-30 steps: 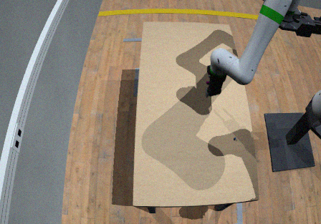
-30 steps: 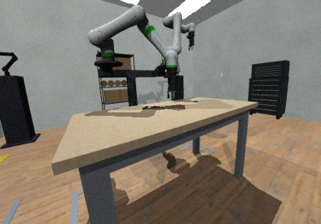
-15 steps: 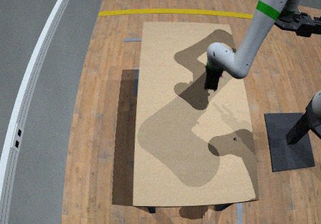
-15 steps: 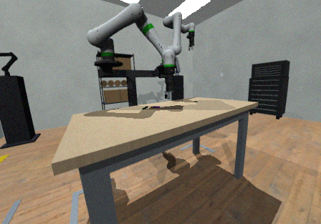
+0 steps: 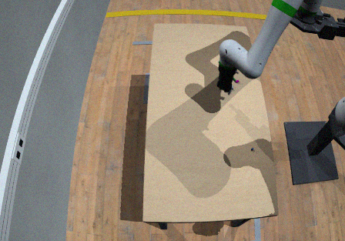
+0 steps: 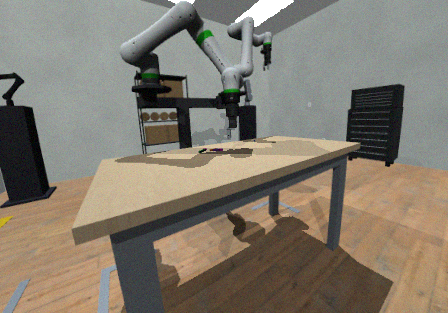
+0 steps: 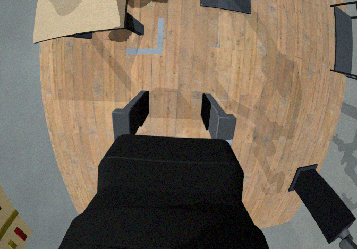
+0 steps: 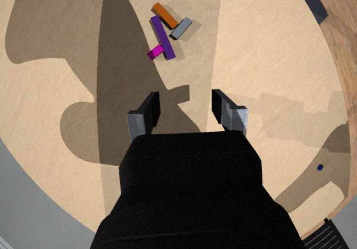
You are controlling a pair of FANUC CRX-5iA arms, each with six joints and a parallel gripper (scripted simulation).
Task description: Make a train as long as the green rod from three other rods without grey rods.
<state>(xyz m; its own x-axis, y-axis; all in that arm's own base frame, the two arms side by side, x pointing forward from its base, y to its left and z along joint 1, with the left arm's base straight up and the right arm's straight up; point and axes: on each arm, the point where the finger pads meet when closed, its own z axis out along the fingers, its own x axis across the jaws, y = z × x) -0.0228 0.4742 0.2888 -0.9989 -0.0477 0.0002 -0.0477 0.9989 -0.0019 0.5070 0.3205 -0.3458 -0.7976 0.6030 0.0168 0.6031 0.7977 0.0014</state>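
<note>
My right gripper is now 30 mm past the purple rod, 70 mm to the left of it and 80 mm above it. Also, from my right hand: orange rod (50 mm behind, 90 mm to the right, 80 mm below); grey rod (50 mm behind, 60 mm to the right, 80 mm below); green rod (70 mm behind, 150 mm to the right, 80 mm below).
</note>
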